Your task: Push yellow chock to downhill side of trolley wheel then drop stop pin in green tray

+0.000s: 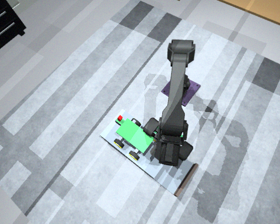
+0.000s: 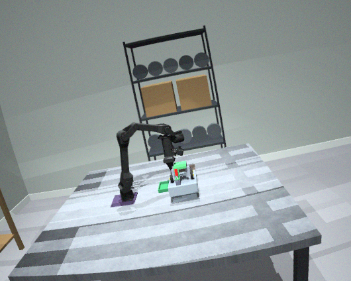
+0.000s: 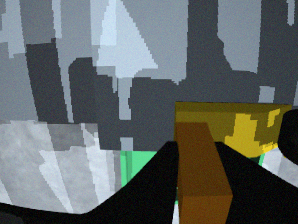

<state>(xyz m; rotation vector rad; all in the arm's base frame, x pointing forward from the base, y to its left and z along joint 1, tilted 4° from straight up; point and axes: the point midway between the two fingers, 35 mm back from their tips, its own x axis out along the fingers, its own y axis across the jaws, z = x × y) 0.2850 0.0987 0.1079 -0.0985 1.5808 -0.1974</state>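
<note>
Now: gripper tip 2 cm to the left of the yellow chock and 1 cm above it. From my gripper tip the other things lie so: grey ramp (10 cm to the right, 5 cm ahead, 4 cm below); green tray (10 cm below, 6 cm behind, 2 cm to the right); green-topped trolley (11 cm to the right, 5 cm ahead, 2 cm above).
</note>
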